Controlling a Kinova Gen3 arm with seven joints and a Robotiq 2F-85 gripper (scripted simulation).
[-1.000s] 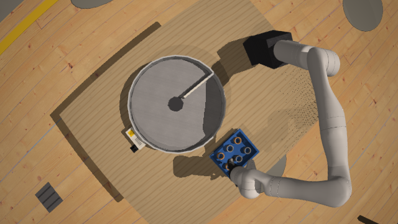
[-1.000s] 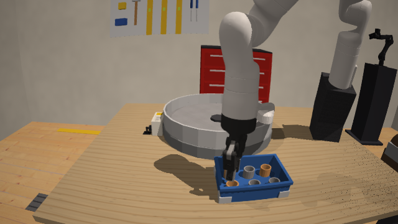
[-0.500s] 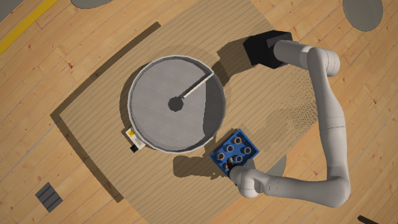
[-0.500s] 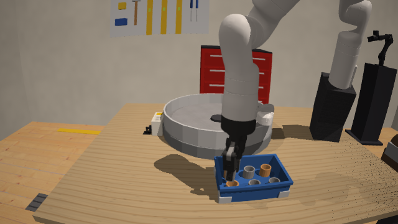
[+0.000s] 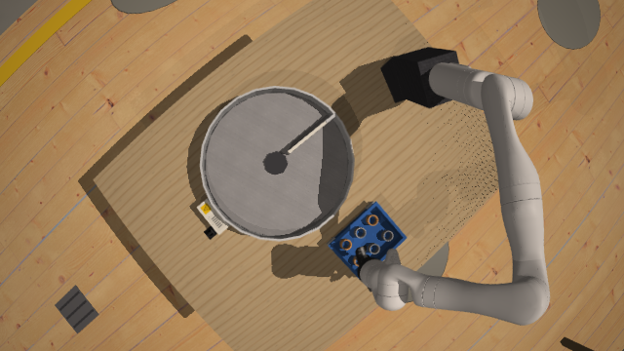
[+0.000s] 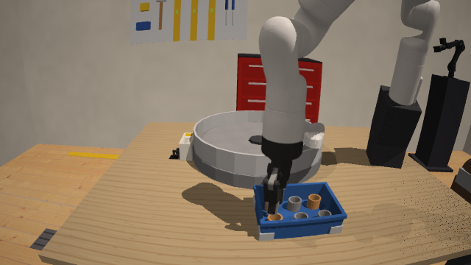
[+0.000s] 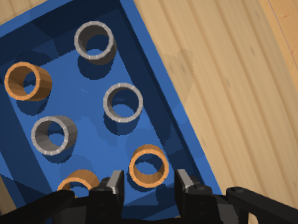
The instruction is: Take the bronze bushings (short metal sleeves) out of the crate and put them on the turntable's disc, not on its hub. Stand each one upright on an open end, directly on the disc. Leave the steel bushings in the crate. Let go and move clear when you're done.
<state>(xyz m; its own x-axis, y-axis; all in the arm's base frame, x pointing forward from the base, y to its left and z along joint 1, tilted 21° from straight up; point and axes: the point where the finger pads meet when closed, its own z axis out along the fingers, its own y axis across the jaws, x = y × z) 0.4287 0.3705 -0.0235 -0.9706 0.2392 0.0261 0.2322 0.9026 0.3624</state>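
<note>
Now: the blue crate 5 cm below my hand, 5 cm behind it and 4 cm to the right of it. Also, from my hand: grey turntable disc (37 cm to the right, 6 cm ahead, 2 cm below).
</note>
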